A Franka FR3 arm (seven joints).
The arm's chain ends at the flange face. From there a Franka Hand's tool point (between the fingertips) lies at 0.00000 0.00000 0.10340 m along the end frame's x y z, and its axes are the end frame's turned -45 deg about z.
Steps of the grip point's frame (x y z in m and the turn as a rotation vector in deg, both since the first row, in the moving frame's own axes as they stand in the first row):
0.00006 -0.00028 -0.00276 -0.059 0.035 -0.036
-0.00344 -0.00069 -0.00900 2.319 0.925 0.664
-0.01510 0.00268 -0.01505 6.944 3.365 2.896
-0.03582 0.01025 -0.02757 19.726 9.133 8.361
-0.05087 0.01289 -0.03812 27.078 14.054 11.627
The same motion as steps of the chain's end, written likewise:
-0.00028 -0.00027 -0.00276 -0.017 0.066 -0.036
-0.00117 0.00609 -0.00890 2.294 -0.986 0.664
-0.00456 0.02580 -0.01411 7.290 -2.531 2.896
-0.00758 0.06937 -0.02023 20.406 -7.490 8.361
-0.01630 0.09642 -0.02385 29.085 -9.209 11.627

